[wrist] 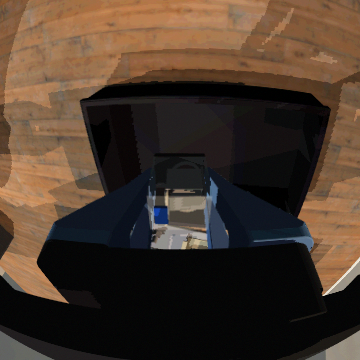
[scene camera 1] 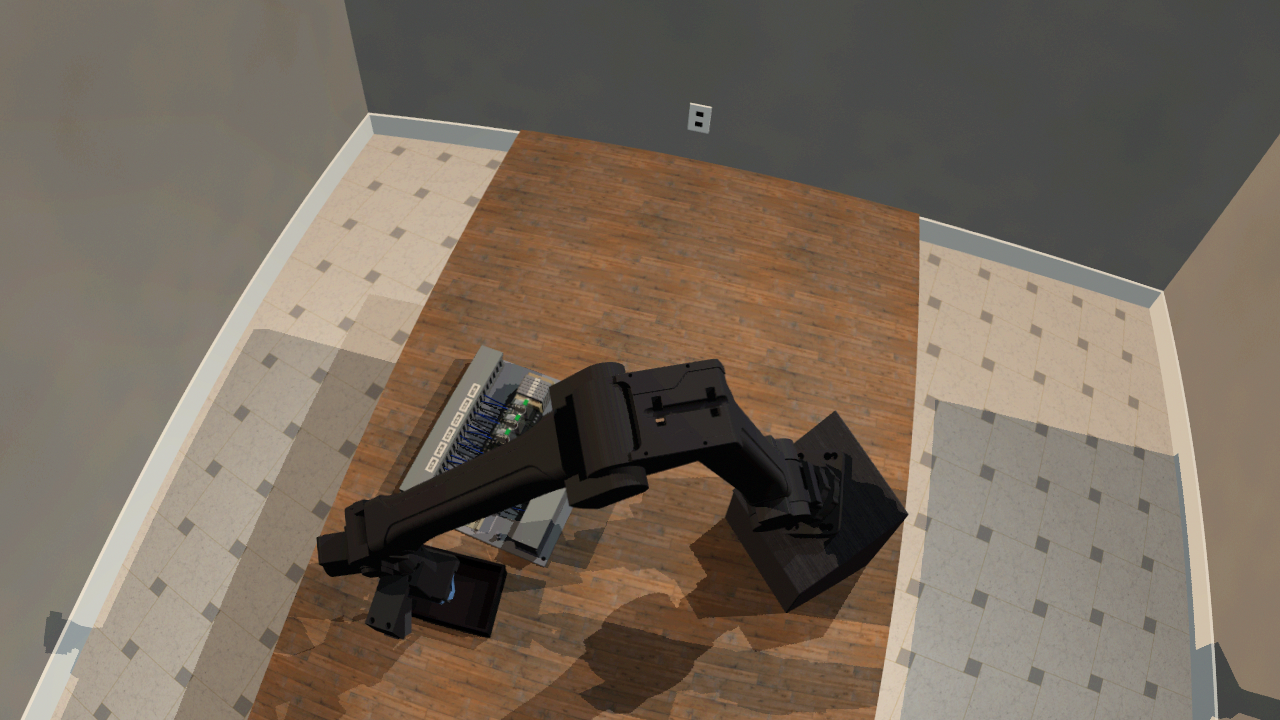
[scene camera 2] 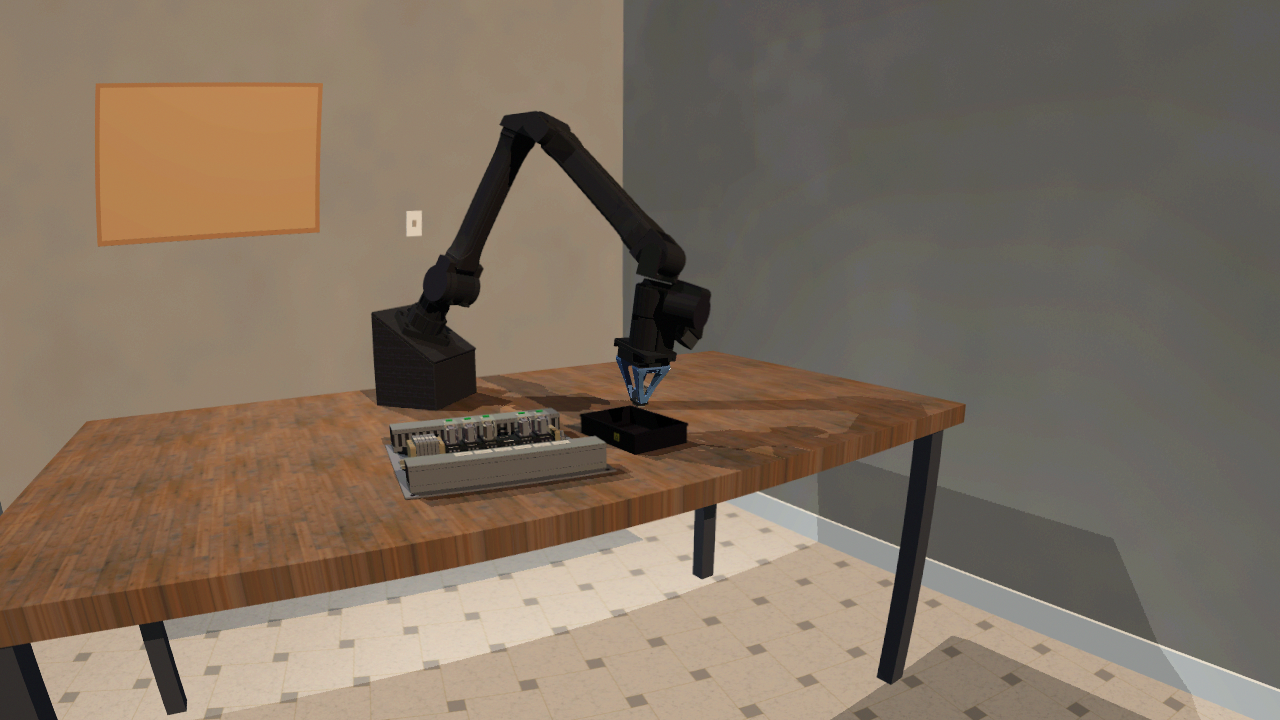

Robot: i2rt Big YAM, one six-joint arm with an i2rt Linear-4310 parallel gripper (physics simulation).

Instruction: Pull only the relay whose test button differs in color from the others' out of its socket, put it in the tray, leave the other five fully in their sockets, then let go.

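Frame: origin at the arm's base, x ahead, y left, z up, level; millimetres.
Where they show: gripper, fingertip midpoint: (wrist: 178, 176) (scene camera 1: 443, 592) (scene camera 2: 638, 400); arm's base at its link origin: (scene camera 1: 814, 492) (scene camera 2: 420, 330).
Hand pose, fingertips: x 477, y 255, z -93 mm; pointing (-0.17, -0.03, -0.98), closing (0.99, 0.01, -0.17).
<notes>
Each offset is from my fingertips to the top centre of the thing. "*": to the spot under its first point.
The relay {2 mm ahead, 3 mm left, 35 mm up} (wrist: 186, 207) with a blue test button is between the fingers of my gripper (wrist: 178, 176) (scene camera 2: 638, 400). My gripper is shut on it. The fingertips are above the black tray {10 mm ahead, 18 mm right, 28 mm down} (wrist: 200, 91) (scene camera 2: 662, 435) (scene camera 1: 498, 600), a little higher than its rim in the second scene view. In the first scene view the arm hides the fingertips and part of the tray. Several relays with green test buttons stand in a row in the grey panel, such as one relay {9 mm back, 311 mm right, 6 mm up} (scene camera 2: 467, 427) near the left of the row. A gap shows in the row.
The panel's long grey wire duct {* 114 mm ahead, 301 mm right, 35 mm down} (scene camera 2: 505, 465) (scene camera 1: 460, 416) runs along its front side, close beside the tray. Terminal blocks {18 mm back, 387 mm right, 17 mm down} (scene camera 2: 425, 445) sit at one end of the panel. The arm stands on a black base block (scene camera 2: 420, 371) (scene camera 1: 859, 483) on the wooden table.
</notes>
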